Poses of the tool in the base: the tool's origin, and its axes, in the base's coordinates. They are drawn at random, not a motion.
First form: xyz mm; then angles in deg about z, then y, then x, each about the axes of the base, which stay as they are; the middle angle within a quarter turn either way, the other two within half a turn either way.
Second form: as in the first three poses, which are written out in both.
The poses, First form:
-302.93 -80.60 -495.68 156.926 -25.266 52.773
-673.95 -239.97 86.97 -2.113 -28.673 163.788
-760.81 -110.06 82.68 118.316 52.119 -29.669
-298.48 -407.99 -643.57 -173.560 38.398 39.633
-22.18 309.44 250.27 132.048 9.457 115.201
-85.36 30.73 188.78 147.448 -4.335 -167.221
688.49 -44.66 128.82 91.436 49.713 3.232
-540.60 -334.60 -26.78 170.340 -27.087 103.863
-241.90 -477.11 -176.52 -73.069 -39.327 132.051
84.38 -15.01 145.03 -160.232 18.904 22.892
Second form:
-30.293 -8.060 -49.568 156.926 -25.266 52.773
-67.395 -23.997 8.697 -2.113 -28.673 163.788
-76.081 -11.006 8.268 118.316 52.119 -29.669
-29.848 -40.799 -64.357 -173.560 38.398 39.633
-2.218 30.944 25.027 132.048 9.457 115.201
-8.536 3.073 18.878 147.448 -4.335 -167.221
68.849 -4.466 12.882 91.436 49.713 3.232
-54.060 -33.460 -2.678 170.340 -27.087 103.863
-24.190 -47.711 -17.652 -73.069 -39.327 132.051
8.438 -1.501 14.503 -160.232 18.904 22.892

